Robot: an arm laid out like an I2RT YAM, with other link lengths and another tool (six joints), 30 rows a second.
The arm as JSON. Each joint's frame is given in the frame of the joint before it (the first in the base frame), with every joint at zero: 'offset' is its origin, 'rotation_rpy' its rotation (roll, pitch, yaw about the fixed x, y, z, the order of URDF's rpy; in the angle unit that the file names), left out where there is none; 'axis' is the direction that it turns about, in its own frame. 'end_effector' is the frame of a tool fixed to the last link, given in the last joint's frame.
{
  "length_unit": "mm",
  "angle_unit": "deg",
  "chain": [
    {
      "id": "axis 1",
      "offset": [
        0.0,
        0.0,
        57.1
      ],
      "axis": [
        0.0,
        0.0,
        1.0
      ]
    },
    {
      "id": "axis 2",
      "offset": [
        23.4,
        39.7,
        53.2
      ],
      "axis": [
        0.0,
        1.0,
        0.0
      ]
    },
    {
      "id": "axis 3",
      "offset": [
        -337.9,
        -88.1,
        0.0
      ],
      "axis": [
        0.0,
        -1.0,
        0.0
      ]
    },
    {
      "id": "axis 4",
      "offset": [
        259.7,
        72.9,
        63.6
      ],
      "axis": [
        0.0,
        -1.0,
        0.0
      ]
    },
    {
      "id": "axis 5",
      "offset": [
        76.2,
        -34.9,
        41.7
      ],
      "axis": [
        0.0,
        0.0,
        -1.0
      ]
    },
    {
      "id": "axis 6",
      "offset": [
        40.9,
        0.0,
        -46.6
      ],
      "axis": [
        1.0,
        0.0,
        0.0
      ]
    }
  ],
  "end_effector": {
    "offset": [
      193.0,
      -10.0,
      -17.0
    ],
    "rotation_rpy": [
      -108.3,
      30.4,
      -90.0
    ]
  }
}
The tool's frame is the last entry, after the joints.
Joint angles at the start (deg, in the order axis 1, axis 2, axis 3, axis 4, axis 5, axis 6):
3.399 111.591 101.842 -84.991 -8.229 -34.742
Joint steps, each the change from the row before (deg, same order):
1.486 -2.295 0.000 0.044 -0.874 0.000
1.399 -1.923 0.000 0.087 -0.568 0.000
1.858 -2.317 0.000 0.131 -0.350 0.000
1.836 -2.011 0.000 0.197 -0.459 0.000
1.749 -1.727 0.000 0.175 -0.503 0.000
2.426 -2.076 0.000 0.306 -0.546 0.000
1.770 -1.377 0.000 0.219 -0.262 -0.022
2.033 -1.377 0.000 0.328 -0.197 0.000
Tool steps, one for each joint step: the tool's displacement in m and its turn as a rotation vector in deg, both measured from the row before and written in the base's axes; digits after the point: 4 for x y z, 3 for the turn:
-0.0022 0.0132 0.0143 1.039 -2.270 1.431
-0.0024 0.0113 0.0119 0.761 -1.945 1.385
-0.0037 0.0132 0.0142 0.655 -2.385 1.863
-0.0040 0.0133 0.0124 0.800 -2.108 1.861
-0.0045 0.0127 0.0107 0.850 -1.774 1.795
-0.0065 0.0168 0.0129 1.061 -2.200 2.496
-0.0051 0.0114 0.0085 0.662 -1.480 1.834
-0.0057 0.0127 0.0086 0.682 -1.575 2.070

